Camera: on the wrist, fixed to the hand. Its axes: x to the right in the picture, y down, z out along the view.
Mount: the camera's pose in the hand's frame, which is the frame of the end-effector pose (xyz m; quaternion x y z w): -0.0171 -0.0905 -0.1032 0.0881 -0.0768 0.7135 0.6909
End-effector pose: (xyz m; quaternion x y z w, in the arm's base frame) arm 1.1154 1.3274 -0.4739 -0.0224 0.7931 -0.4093 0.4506
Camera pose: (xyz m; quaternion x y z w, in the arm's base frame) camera 1.0197 1.3391 -0.3747 0.5586 0.4932 -0.0294 0.6662
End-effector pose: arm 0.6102 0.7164 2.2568 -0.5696 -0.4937 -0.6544 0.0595
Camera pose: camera 0.4873 0.6802 2.2048 -0.7908 0.0031 -0.3224 0.5203
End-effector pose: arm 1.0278 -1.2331 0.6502 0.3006 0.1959 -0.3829 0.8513
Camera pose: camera 0.9367 -1.2033 0.5505 0.3930 -0.1782 0.3025 0.8499
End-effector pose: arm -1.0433 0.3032 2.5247 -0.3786 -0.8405 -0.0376 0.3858
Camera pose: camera -1.0324 0.1918 2.6060 -0.8301 -0.3435 0.3524 0.2622
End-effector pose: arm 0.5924 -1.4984 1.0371 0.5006 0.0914 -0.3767 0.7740
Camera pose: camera 0.5437 -1.4224 0.9323 0.4503 -0.3867 0.2455 0.7664
